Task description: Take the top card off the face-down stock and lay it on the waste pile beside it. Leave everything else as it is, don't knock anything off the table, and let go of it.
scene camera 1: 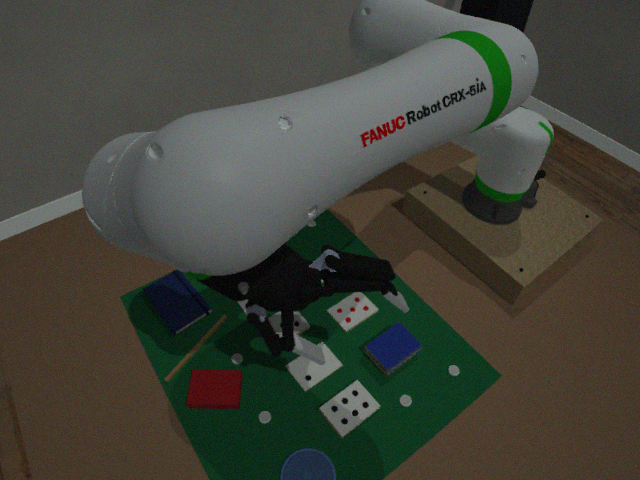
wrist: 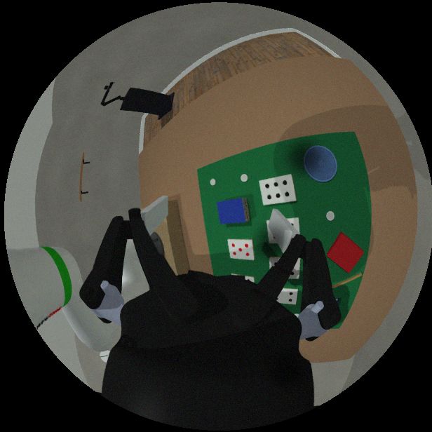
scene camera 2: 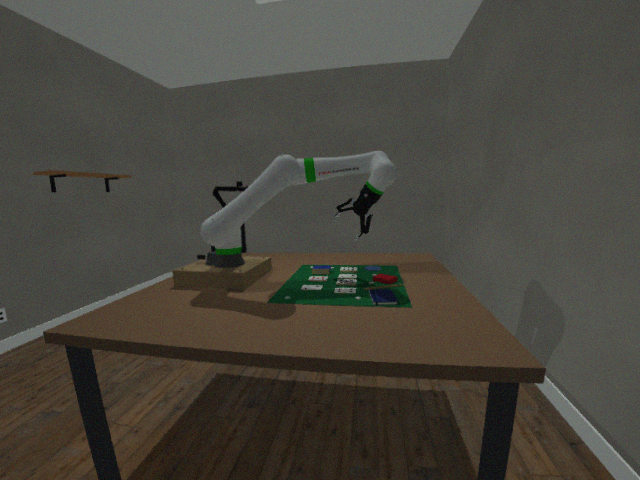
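Where they show: gripper, fingertip midpoint: (scene camera 1: 361, 331) (scene camera 2: 344, 231); arm's base, origin of the base link: (scene camera 1: 491, 203) (scene camera 2: 229, 264).
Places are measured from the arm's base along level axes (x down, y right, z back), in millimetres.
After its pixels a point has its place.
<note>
The face-down stock (scene camera 1: 392, 347) {x 42, y -213, z -423 mm} (scene camera 2: 321, 268) {x 45, y -192, z -423 mm} (wrist: 232, 211) is a thick block of cards with a blue top, on the green mat (scene camera 1: 439, 395) {x 72, y -325, z -383 mm} (scene camera 2: 289, 294) {x 72, y 138, z -399 mm} (wrist: 220, 190). A face-up card with five red dots (scene camera 1: 352, 311) {x 66, y -95, z -443 mm} (scene camera 2: 317, 278) {x 66, y -86, z -439 mm} (wrist: 241, 249) lies beside it, apart from it, at the waste pile's likely place. My gripper (scene camera 1: 360, 329) {x -143, y -245, z -532 mm} (scene camera 2: 346, 227) {x -143, y -245, z -532 mm} (wrist: 219, 211) is wide open and empty, tilted, high above the mat. In the wrist view one fingertip hangs over the white cards, the other left of the mat.
A six-dot card (scene camera 1: 349, 408) {x 60, y -277, z -548 mm} (wrist: 278, 189) and other white cards lie in a row. A blue round dish (scene camera 1: 308, 467) {x 68, y -335, z -654 mm} (wrist: 320, 163), red box (scene camera 1: 214, 388) {x 52, y -147, z -752 mm} (wrist: 345, 252), dark blue notebook (scene camera 1: 176, 302) {x 60, y 72, z -772 mm} (scene camera 2: 383, 296) {x 60, y 96, z -776 mm}, thin stick (scene camera 1: 196, 348) {x 66, y -47, z -761 mm} and several pale discs share the mat.
</note>
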